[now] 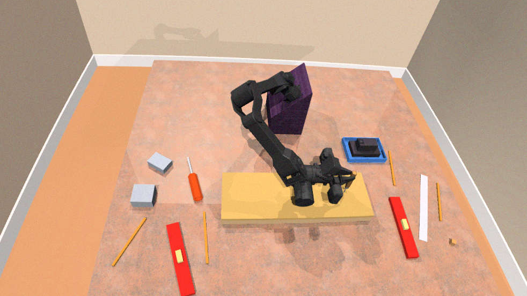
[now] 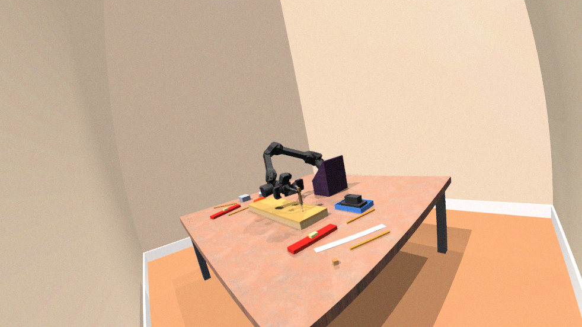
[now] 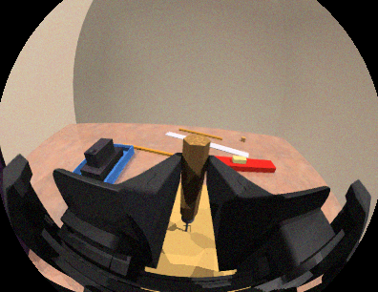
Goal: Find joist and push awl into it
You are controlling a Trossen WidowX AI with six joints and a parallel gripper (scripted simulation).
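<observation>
The awl lies 6 cm below my gripper tip. From my gripper tip the other things lie so: white strip: 2 cm ahead, 33 cm to the left, 14 cm below; blue tray: 23 cm behind, 13 cm to the left, 13 cm below; stud finder: 23 cm behind, 11 cm to the left, 10 cm below.
</observation>
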